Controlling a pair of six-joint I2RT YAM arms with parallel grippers.
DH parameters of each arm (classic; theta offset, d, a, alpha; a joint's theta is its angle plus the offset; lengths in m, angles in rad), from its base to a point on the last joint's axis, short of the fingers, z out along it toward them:
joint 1: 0 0.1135 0.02 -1.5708
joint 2: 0 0 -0.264 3.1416
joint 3: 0.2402 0 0.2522 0
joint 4: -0.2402 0 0.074 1.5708
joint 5: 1.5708 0 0 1.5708
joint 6: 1.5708 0.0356 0 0
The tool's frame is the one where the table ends.
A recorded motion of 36 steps. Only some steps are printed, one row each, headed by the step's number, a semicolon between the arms.
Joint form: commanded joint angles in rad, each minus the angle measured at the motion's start. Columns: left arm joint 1, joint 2, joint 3, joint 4, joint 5, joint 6; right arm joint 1, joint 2, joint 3, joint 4, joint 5, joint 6.
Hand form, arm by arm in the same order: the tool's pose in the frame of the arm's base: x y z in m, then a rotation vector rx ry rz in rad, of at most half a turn. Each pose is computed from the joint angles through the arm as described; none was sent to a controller.
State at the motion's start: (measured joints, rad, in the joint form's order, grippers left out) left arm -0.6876 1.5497 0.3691 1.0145 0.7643 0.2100; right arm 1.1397 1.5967 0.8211 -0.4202 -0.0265 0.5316
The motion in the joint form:
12: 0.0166 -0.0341 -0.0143 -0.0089 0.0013 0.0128; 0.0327 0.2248 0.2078 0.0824 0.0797 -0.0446
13: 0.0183 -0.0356 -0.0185 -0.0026 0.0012 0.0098; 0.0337 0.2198 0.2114 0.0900 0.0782 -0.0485
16: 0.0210 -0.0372 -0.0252 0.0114 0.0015 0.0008; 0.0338 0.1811 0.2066 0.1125 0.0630 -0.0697
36: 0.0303 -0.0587 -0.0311 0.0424 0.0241 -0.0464; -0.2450 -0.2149 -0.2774 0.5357 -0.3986 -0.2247
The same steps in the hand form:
12: 0.1856 -0.1789 0.1609 1.2527 1.2695 -0.9826; 0.1363 0.3190 0.1378 -0.9176 2.6210 0.4087
13: 0.1852 -0.1780 0.1609 1.2490 1.2690 -0.9826; 0.1365 0.3205 0.1408 -0.9196 2.6069 0.4249
16: 0.1847 -0.1767 0.1610 1.2407 1.2680 -0.9851; 0.1359 0.3205 0.1533 -0.9364 2.5574 0.4871
36: 0.1839 -0.1738 0.1676 1.2150 1.2488 -1.0192; 0.1504 0.2110 0.1604 -0.9420 2.2850 1.0658

